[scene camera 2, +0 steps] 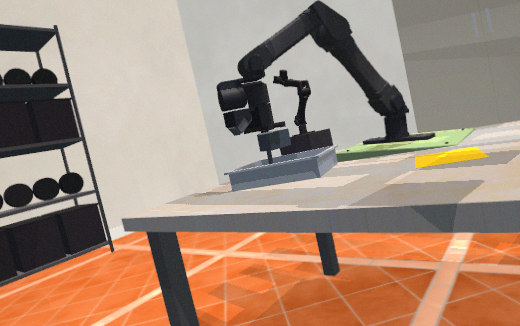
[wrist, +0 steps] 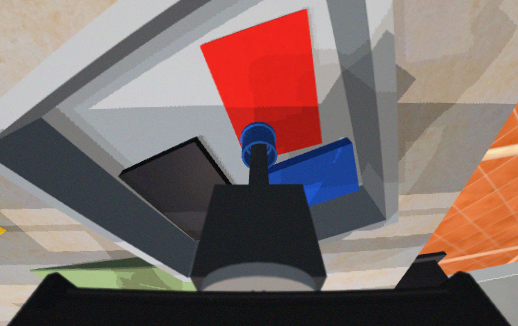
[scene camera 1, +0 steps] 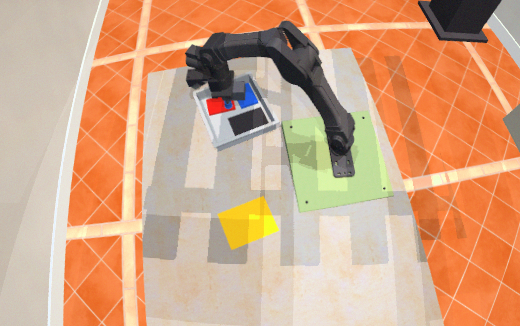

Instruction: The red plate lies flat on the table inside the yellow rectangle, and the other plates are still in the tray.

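Pixels of known places: end effector, tool point: (wrist: 258, 132) (scene camera 1: 229, 107); arm's base, origin of the base link: (scene camera 2: 397, 140) (scene camera 1: 339, 148).
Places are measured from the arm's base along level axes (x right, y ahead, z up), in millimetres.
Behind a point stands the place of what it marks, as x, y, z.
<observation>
The red plate (scene camera 1: 214, 106) @(204, 407, -6) (wrist: 267, 71) @(212, 407, -5) lies flat in the grey tray (scene camera 1: 226, 139) @(71, 367, -16) (scene camera 2: 278, 171) @(118, 428, 12) (wrist: 361, 65) @(263, 410, 19), at its far left. My suction cup (scene camera 1: 227, 104) (wrist: 258, 139) is down inside the tray and sits on the red plate's near right corner. In the second scene view the tray wall hides the cup. The blue plate (scene camera 1: 249, 96) @(235, 281, -4) (wrist: 322, 174) @(258, 309, -4) and the black plate (scene camera 1: 248, 121) @(129, 290, -6) (wrist: 177, 181) @(120, 320, -5) lie in the tray beside it. The yellow rectangle (scene camera 1: 247, 222) @(-216, 312, -17) (scene camera 2: 418, 162) @(-171, 341, -17) is marked on the table well in front of the tray, with nothing on it.
The arm's base stands on a green mat (scene camera 1: 307, 181) @(-104, 119, -9) (scene camera 2: 378, 149) @(-3, 146, -2) to the right of the tray. The tray walls rise around the cup. A second dark arm on a dark block (scene camera 2: 307, 139) stands behind the tray in the second scene view.
</observation>
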